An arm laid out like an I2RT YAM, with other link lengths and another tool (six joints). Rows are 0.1 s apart.
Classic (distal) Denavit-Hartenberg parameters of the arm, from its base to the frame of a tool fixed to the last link. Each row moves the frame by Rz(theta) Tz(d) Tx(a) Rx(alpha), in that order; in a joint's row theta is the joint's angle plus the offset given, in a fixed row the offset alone. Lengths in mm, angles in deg.
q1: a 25.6, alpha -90, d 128.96, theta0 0
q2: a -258.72, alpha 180, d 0, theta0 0
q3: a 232.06, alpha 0, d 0, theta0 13.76
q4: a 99.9, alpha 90, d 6.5, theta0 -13.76
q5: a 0, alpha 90, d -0.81, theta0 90
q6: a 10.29, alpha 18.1, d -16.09, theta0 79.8
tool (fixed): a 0, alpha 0, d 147.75, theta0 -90
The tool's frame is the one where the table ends.
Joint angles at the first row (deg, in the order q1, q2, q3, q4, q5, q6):
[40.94 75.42 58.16 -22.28 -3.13 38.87]
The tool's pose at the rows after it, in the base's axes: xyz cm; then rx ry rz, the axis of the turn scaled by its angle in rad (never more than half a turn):
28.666 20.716 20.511 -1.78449 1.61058 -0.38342
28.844 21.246 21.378 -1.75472 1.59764 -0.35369
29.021 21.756 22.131 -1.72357 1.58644 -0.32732
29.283 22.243 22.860 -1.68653 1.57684 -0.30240
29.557 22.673 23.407 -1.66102 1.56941 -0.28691
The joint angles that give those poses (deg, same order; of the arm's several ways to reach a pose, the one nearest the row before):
[40.91 75.41 58.96 -21.32 -4.51 40.30]
[40.90 75.26 59.83 -20.42 -5.57 41.27]
[40.95 75.15 60.38 -19.16 -6.39 42.33]
[40.90 75.10 60.71 -17.39 -7.07 43.54]
[40.93 75.39 61.21 -16.11 -7.43 44.36]

